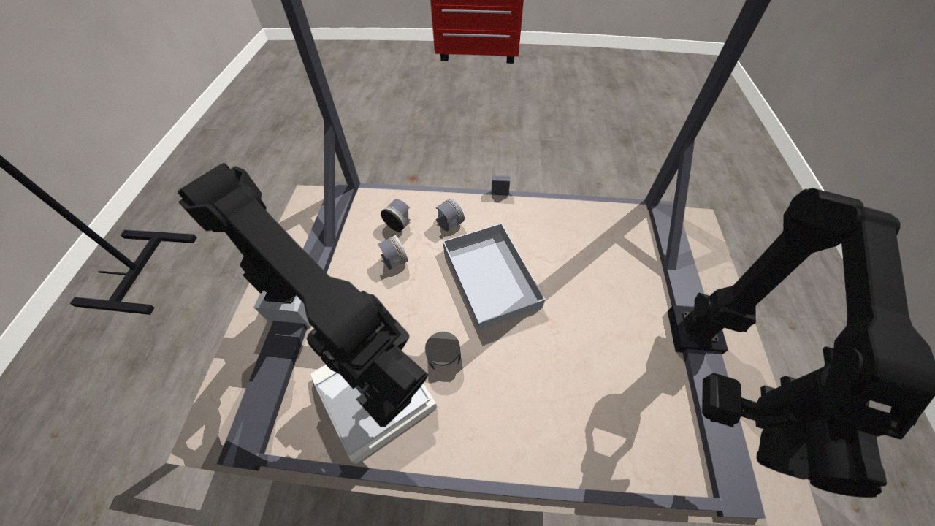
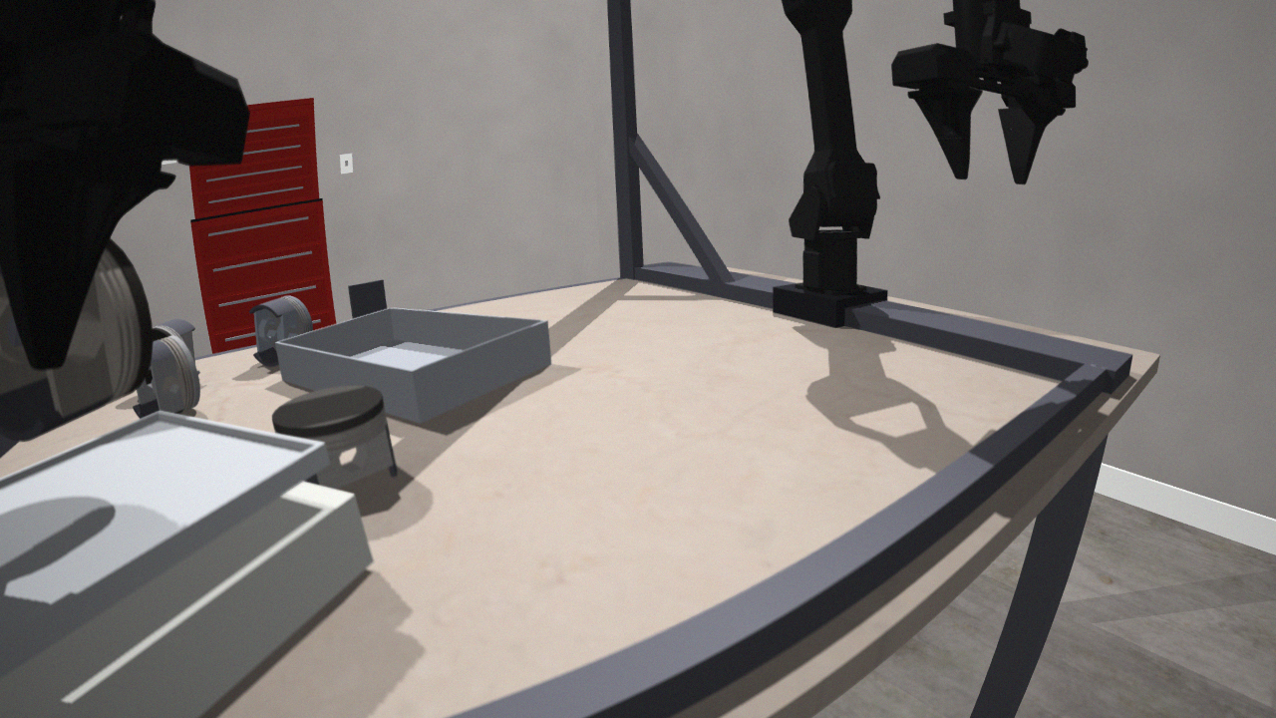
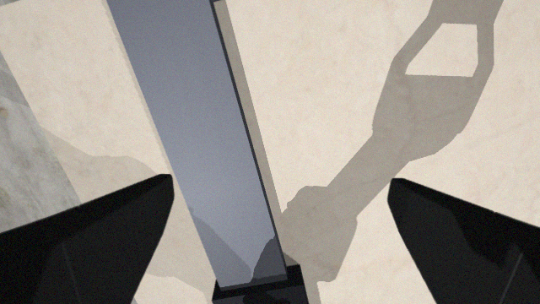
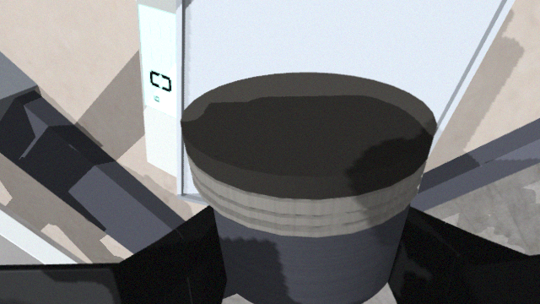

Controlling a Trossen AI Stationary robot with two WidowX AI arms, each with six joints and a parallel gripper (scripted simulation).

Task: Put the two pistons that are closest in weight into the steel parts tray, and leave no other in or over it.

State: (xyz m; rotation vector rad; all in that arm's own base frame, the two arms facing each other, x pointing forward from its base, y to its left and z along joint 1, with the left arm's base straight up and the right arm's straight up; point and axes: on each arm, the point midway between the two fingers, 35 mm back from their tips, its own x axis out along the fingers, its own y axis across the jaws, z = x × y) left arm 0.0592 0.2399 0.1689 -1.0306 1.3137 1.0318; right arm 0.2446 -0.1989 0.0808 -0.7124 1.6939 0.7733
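Note:
My right gripper is now 10 mm past the scale pan and 110 mm above it. Also, from my right hand: scale 10 mm behind, 10 mm to the right, 130 mm below; then steel parts tray 320 mm behind, 210 mm to the left, 150 mm below.

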